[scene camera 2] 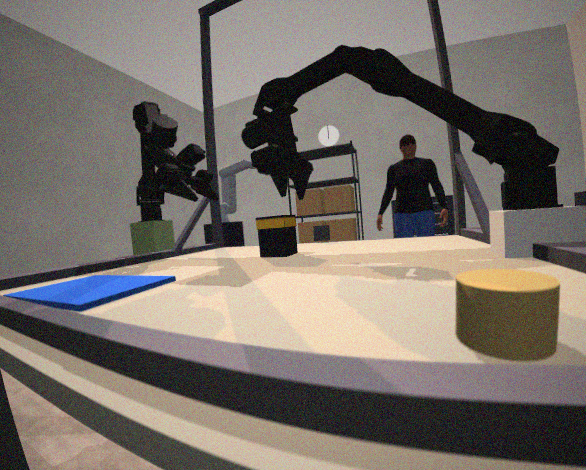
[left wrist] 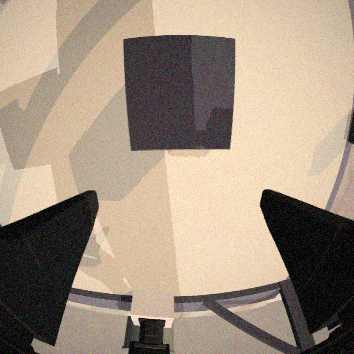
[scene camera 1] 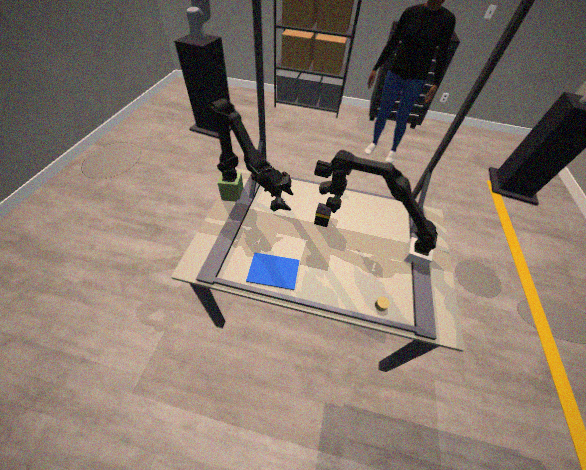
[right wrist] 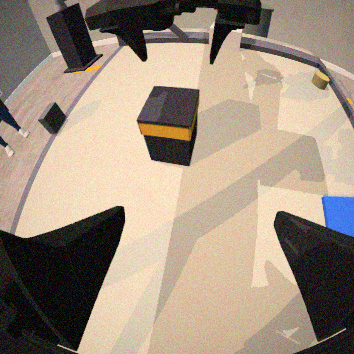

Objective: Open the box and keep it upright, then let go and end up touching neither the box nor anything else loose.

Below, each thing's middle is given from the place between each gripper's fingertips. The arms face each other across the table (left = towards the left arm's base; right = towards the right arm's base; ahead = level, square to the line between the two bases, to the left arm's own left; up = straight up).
Now: the flat blue mat [scene camera 2: 82, 294] 370 mm ahead of my left hand, 160 mm to the right of it and 130 mm below it. Round my left hand: yellow cylinder [scene camera 2: 507, 314]: 340 mm ahead, 320 mm to the left, 110 mm below.
Right now the flat blue mat is 290 mm ahead of my right hand, 40 mm to the left of it and 140 mm below it. Also, from my right hand: yellow cylinder: 260 mm ahead, 510 mm to the left, 130 mm below.
